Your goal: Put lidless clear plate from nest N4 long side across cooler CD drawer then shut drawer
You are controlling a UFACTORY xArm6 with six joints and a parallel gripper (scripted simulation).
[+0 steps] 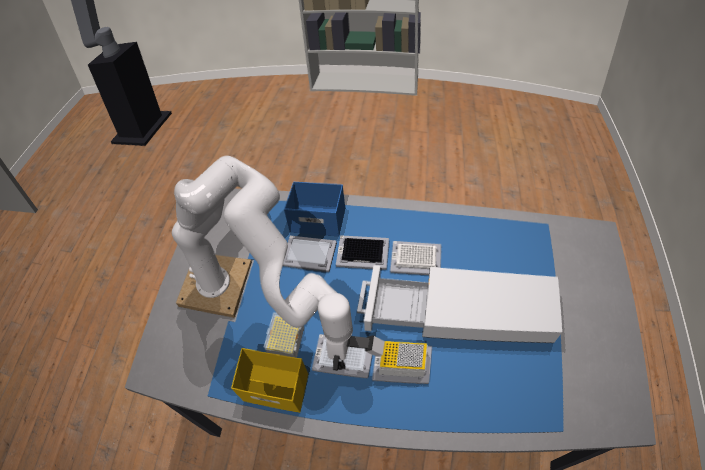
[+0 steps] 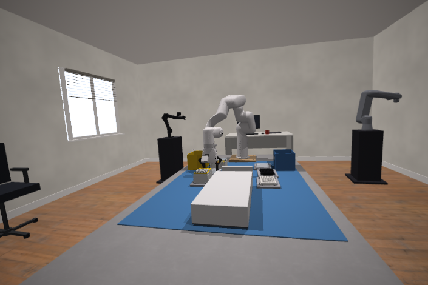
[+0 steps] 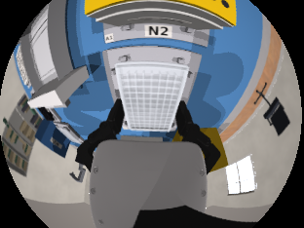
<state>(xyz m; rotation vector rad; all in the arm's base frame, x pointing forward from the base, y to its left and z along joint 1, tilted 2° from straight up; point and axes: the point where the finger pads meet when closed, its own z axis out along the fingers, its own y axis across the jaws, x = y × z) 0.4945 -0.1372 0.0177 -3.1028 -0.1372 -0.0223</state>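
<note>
My hand is 10 mm above the clear plate. Also, from my hand: yellow tip box 170 mm ahead, 10 mm to the left, 20 mm above; drawer 150 mm ahead, 210 mm to the left, 10 mm below; yellow bin 170 mm behind, 150 mm to the right, 10 mm above.
</note>
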